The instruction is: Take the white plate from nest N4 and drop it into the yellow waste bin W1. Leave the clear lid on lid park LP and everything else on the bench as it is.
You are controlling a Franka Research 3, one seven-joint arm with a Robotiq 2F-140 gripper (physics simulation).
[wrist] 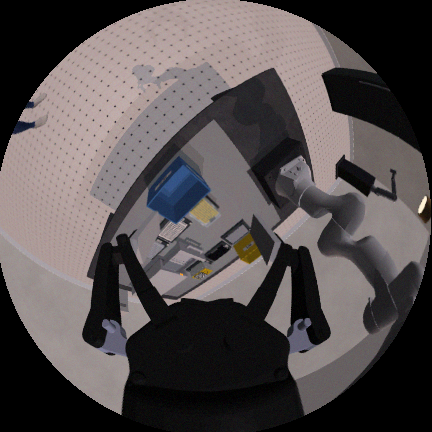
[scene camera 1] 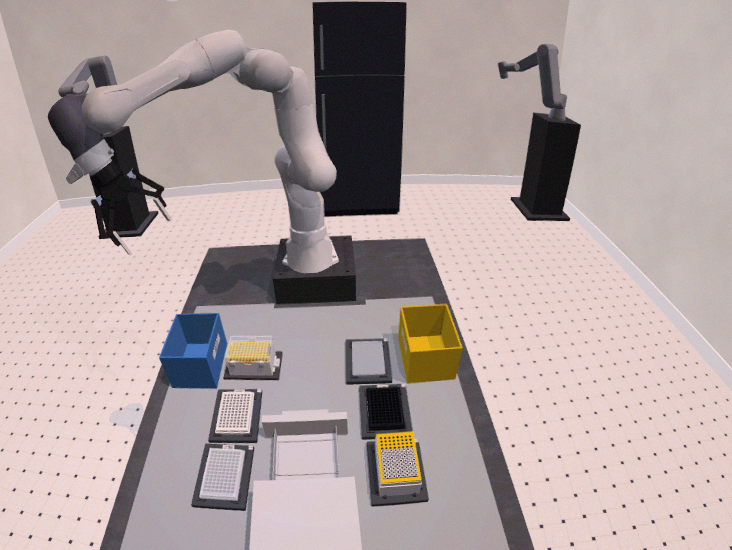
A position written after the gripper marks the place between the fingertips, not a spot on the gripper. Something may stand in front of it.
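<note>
You'd see the gripper (scene camera 1: 150, 236), (wrist: 205, 222), and there's a white device (wrist: 164, 273) too. There's also a yellow-topped rack (scene camera 1: 398, 471), along with a black plate (scene camera 1: 385, 412) and a flat clear lid (scene camera 1: 368, 360).
</note>
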